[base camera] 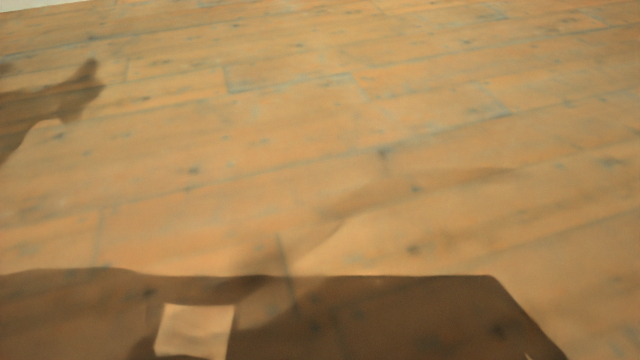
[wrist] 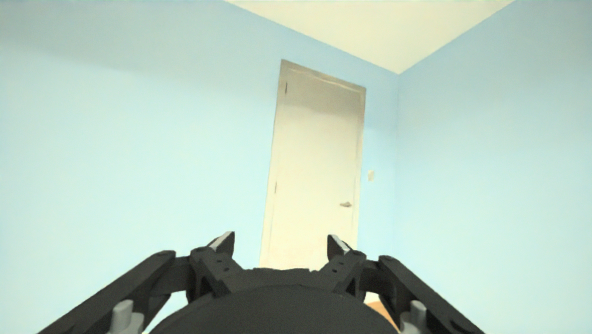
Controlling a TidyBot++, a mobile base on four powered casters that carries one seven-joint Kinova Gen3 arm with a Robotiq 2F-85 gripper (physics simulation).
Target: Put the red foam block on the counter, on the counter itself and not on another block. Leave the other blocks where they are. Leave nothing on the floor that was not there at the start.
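Frame: origin at the arm's base, x ahead, y left, z up, level; centimetres.
Seen in the pictures: gripper, between the fingertips: (wrist: 281,243).
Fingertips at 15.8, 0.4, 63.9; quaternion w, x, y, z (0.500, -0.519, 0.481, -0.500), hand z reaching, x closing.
A point is followed by its place in that frame, as x, y, z.
My gripper (wrist: 281,243) {15.9, 0.4, 64.0} is open, with its two dark fingers wide apart at the bottom of the wrist view and no object between them. Behind the fingers, the wrist view shows a wall and a door. The red foam block, the other blocks and the counter do not show in either view.
A closed door (wrist: 315,175) {139.0, -21.8, 76.2} stands in the blue wall (wrist: 150,150) {105.5, 92.3, 80.6}, left of a room corner. A light switch (wrist: 371,175) {159.1, -82.3, 82.6} is beside it. The base camera shows wooden floor (base camera: 300,125) {54.8, 3.8, -39.7} with dark shadows at the left and along the bottom.
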